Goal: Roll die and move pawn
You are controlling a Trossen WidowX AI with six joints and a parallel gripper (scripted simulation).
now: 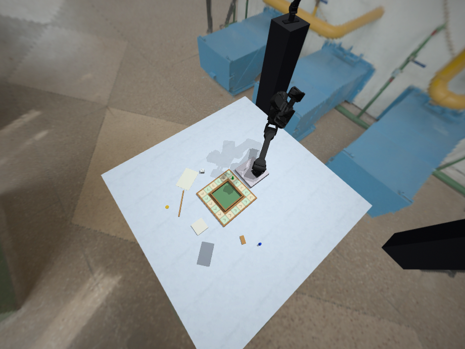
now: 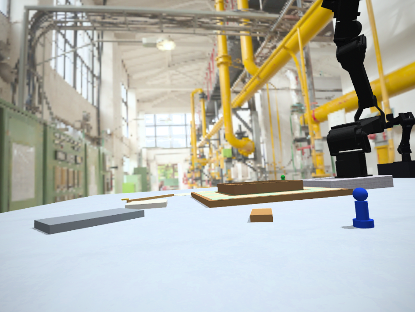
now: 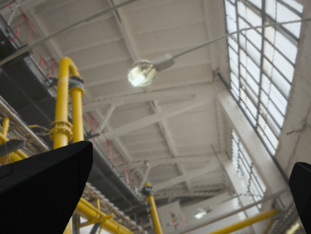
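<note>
Right now the green pawn is 23 cm ahead of my gripper tip, 11 cm to the right of it and 61 cm below it. Also, from my gripper tip: green dice tray: 33 cm ahead, 3 cm to the right, 63 cm below; then blue pawn: 35 cm ahead, 33 cm to the left, 62 cm below; then orange block: 41 cm ahead, 25 cm to the left, 63 cm below.
</note>
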